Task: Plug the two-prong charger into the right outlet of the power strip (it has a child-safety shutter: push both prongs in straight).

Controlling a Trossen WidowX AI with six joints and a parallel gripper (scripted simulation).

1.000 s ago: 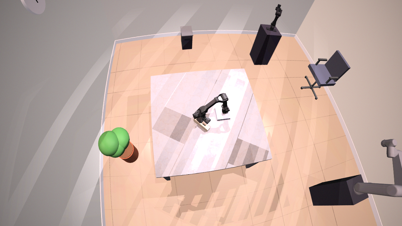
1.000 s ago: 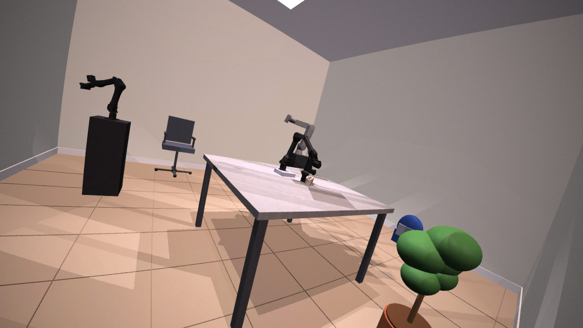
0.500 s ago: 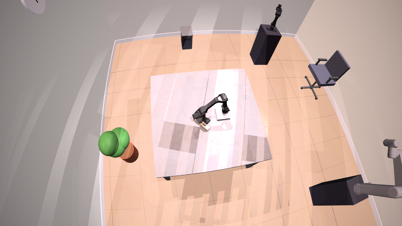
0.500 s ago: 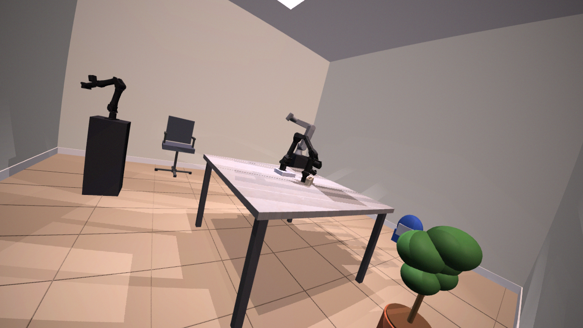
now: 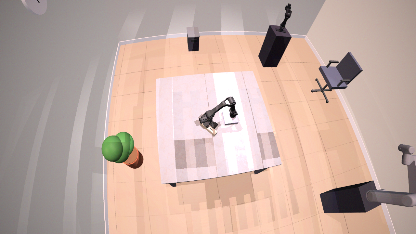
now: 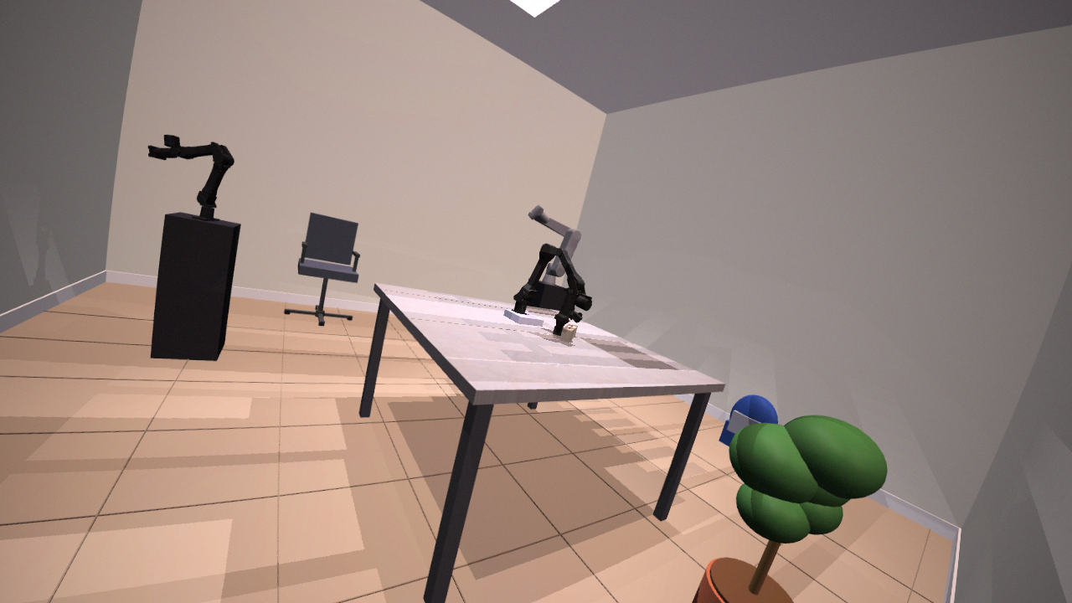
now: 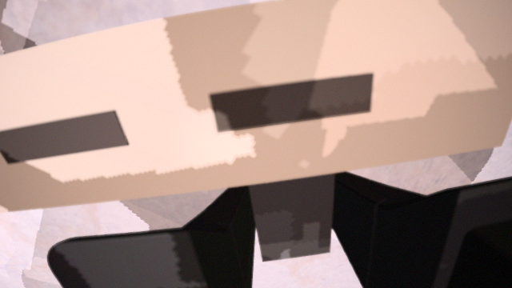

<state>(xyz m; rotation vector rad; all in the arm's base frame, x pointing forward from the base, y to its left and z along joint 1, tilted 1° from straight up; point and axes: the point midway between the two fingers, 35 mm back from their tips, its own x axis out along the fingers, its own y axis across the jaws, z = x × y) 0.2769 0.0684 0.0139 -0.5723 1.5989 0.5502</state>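
Now: gripper tip 10 mm short of the two-prong charger, 10 mm to the right of it and 10 mm below it.
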